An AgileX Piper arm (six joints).
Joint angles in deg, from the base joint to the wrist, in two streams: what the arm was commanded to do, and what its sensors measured. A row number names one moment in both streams.
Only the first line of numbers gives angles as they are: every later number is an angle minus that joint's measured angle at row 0.
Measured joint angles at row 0:
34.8, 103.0, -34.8, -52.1, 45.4, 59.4
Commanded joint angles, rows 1 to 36:
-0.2, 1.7, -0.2, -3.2, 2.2, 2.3
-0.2, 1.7, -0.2, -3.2, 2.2, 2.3
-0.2, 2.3, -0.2, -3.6, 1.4, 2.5
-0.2, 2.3, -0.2, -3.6, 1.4, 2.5
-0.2, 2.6, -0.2, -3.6, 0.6, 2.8
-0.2, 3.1, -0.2, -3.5, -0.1, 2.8
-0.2, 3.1, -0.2, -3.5, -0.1, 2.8
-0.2, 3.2, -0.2, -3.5, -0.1, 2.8
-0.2, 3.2, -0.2, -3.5, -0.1, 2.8
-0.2, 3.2, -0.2, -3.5, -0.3, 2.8
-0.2, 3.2, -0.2, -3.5, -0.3, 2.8
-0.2, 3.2, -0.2, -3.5, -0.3, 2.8
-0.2, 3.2, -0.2, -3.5, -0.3, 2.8
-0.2, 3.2, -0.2, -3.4, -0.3, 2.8
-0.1, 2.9, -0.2, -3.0, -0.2, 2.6
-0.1, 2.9, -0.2, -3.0, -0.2, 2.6
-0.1, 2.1, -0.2, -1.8, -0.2, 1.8
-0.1, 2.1, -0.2, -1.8, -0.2, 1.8
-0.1, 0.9, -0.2, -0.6, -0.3, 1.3
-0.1, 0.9, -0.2, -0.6, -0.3, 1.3
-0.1, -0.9, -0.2, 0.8, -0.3, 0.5
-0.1, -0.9, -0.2, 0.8, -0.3, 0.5
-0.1, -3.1, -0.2, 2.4, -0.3, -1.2
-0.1, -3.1, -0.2, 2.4, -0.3, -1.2
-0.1, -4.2, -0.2, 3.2, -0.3, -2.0
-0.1, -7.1, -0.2, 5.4, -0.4, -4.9
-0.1, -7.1, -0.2, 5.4, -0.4, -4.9
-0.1, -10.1, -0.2, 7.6, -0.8, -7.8
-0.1, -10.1, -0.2, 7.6, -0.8, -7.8
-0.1, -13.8, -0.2, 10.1, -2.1, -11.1
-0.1, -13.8, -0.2, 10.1, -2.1, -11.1
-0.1, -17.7, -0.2, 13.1, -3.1, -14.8
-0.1, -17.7, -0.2, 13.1, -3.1, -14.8
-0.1, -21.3, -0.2, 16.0, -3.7, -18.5
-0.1, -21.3, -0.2, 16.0, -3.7, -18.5
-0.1, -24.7, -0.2, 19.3, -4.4, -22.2
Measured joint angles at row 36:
0.0, -20.5, 0.0, 15.1, -3.7, -16.3
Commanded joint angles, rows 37 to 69:
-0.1, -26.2, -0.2, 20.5, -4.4, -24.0
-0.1, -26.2, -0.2, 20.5, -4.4, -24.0
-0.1, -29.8, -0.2, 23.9, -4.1, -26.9
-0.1, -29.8, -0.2, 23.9, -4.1, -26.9
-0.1, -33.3, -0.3, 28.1, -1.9, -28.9
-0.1, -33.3, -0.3, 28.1, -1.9, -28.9
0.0, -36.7, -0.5, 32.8, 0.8, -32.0
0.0, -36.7, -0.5, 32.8, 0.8, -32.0
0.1, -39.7, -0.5, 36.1, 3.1, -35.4
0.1, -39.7, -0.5, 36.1, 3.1, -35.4
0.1, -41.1, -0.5, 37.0, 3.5, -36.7
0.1, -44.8, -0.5, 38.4, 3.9, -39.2
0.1, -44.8, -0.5, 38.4, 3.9, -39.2
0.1, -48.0, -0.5, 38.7, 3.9, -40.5
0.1, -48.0, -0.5, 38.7, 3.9, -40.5
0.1, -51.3, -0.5, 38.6, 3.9, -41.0
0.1, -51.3, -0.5, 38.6, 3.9, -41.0
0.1, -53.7, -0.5, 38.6, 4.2, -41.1
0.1, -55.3, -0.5, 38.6, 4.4, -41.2
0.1, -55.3, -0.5, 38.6, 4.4, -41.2
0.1, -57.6, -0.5, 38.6, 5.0, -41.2
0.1, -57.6, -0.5, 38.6, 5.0, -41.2
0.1, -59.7, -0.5, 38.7, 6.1, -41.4
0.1, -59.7, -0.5, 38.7, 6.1, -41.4
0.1, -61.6, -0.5, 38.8, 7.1, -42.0
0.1, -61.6, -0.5, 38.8, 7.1, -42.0
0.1, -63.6, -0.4, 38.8, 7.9, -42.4
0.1, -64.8, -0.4, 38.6, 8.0, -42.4
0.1, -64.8, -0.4, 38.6, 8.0, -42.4
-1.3, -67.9, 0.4, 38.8, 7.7, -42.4
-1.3, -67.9, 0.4, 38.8, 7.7, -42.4
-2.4, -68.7, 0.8, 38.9, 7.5, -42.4
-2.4, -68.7, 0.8, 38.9, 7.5, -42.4
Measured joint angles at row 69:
-1.1, -67.4, 0.3, 38.8, 7.3, -41.6
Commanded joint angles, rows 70 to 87:
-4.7, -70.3, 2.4, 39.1, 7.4, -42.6
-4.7, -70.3, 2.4, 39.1, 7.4, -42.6
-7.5, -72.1, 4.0, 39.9, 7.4, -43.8
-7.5, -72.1, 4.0, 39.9, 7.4, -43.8
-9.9, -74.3, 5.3, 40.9, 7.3, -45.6
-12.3, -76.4, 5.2, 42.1, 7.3, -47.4
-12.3, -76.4, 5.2, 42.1, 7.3, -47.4
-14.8, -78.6, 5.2, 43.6, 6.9, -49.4
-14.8, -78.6, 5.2, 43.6, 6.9, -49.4
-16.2, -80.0, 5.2, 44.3, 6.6, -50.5
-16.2, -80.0, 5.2, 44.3, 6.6, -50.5
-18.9, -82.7, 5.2, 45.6, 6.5, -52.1
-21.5, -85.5, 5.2, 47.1, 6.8, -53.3
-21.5, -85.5, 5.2, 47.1, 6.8, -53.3
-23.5, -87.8, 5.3, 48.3, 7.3, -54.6
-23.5, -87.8, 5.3, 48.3, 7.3, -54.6
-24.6, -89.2, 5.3, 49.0, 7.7, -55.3
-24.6, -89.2, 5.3, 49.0, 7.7, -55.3
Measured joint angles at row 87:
-22.8, -87.1, 5.0, 47.5, 7.2, -53.4
